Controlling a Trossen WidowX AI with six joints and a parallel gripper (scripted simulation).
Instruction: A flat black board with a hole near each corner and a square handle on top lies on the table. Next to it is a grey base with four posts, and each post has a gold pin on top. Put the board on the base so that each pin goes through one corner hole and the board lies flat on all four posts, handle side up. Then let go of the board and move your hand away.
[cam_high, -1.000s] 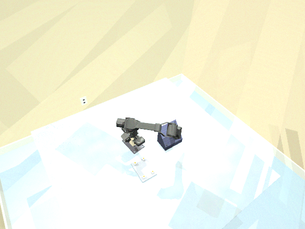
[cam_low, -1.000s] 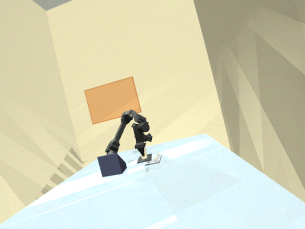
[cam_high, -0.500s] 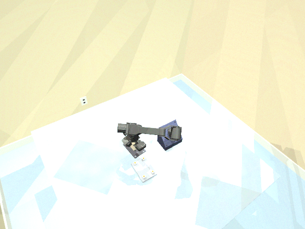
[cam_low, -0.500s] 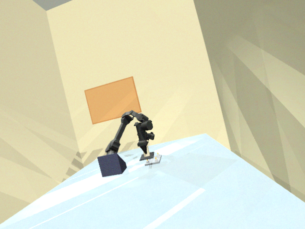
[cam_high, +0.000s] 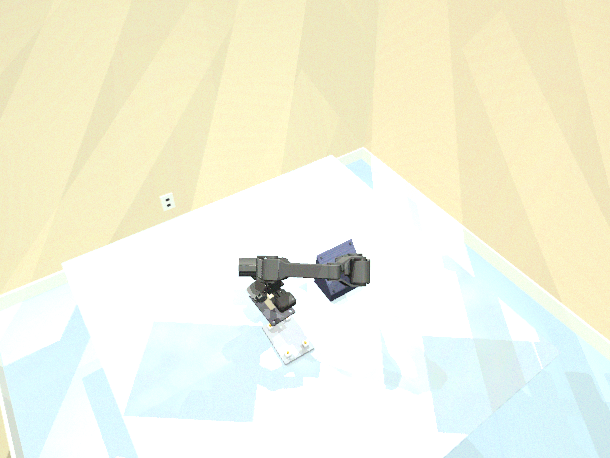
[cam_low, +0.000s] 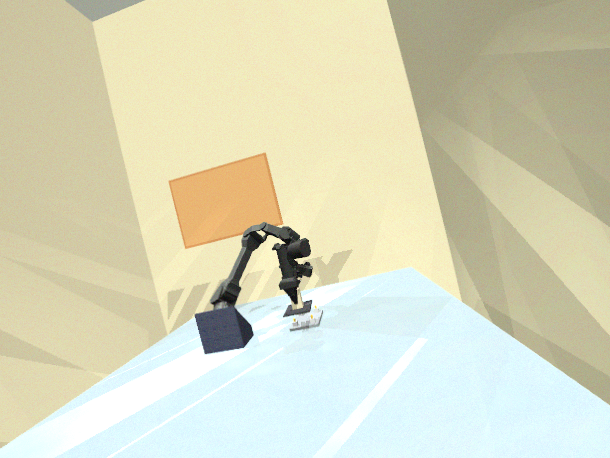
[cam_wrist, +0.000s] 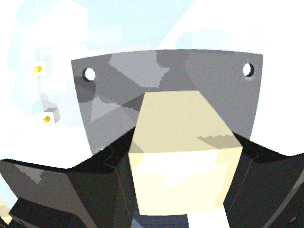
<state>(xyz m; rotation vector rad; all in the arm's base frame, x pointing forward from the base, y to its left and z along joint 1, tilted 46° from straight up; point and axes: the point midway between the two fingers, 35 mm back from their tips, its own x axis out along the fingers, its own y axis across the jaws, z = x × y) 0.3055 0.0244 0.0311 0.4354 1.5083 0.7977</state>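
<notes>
The grey base lies 10 cm to the left of my gripper tip, 10 cm below it and 1 cm behind it. Also, from my gripper tip: flat black board (right at my gripper tip).
</notes>
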